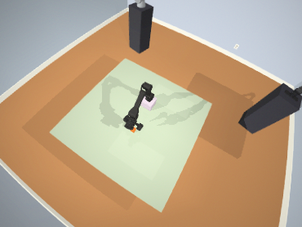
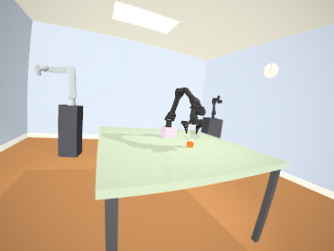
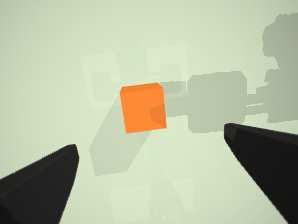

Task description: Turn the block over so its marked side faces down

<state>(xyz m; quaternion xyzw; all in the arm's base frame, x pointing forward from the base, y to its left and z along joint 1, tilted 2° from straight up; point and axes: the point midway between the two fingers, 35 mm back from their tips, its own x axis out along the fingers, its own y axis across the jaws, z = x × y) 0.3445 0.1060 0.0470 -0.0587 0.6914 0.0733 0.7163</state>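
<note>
Right now the orange block is 10 mm behind my gripper tip and 90 mm below it.
</note>
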